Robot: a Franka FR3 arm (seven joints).
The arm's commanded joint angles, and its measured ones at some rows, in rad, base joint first. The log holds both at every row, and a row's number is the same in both.
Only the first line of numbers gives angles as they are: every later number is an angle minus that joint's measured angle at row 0.
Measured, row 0: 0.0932, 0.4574, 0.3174, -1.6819, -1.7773, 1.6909, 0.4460
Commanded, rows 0 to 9: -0.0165, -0.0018, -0.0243, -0.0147, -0.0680, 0.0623, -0.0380; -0.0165, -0.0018, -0.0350, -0.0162, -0.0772, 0.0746, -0.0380; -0.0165, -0.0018, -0.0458, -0.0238, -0.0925, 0.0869, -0.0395; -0.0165, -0.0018, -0.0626, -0.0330, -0.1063, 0.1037, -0.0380; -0.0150, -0.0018, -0.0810, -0.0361, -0.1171, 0.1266, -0.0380; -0.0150, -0.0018, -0.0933, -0.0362, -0.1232, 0.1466, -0.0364; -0.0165, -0.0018, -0.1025, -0.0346, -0.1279, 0.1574, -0.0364; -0.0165, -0.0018, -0.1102, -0.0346, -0.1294, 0.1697, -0.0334; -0.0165, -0.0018, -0.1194, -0.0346, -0.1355, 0.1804, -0.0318; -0.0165, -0.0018, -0.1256, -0.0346, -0.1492, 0.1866, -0.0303
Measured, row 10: -0.0069, 0.0027, -0.1132, -0.0230, -0.0959, 0.1492, -0.0256
